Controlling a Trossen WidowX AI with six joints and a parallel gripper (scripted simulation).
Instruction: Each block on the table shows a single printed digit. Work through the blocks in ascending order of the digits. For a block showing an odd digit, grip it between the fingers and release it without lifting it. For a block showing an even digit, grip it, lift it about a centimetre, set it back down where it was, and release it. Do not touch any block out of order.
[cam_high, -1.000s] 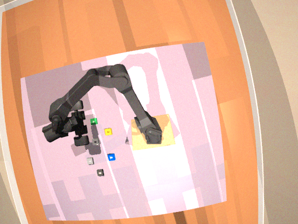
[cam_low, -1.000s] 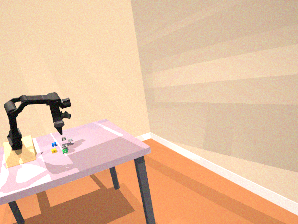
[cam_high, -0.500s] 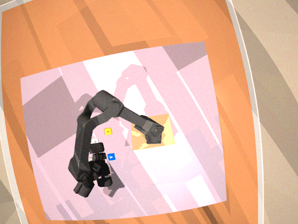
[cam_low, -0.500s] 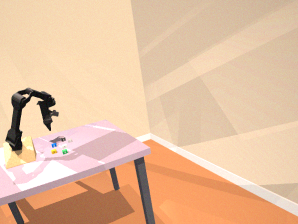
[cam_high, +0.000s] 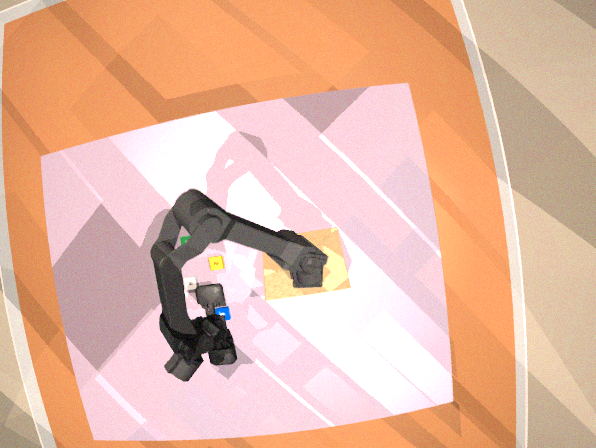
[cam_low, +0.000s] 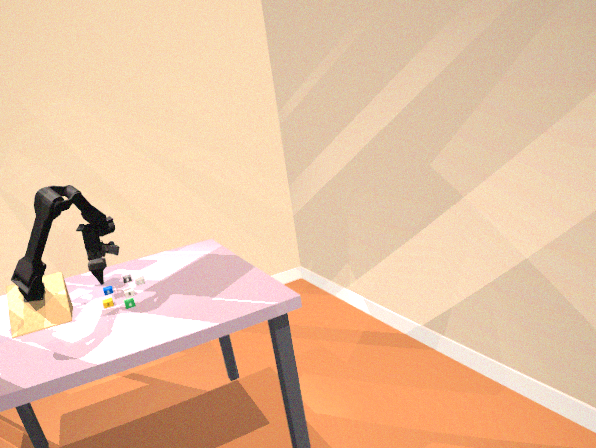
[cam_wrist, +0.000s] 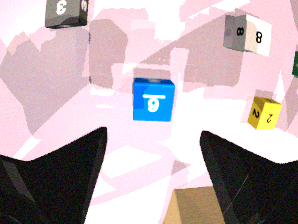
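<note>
Now: the blue block 4 cm below my gripper tip and 1 cm ahead of it. Also, from my gripper tip: yellow block 13 cm to the right, 4 cm below, 2 cm ahead; black block 9 cm to the left, 8 cm ahead, 4 cm below; white block 9 cm ahead, 8 cm to the right, 4 cm below.
</note>
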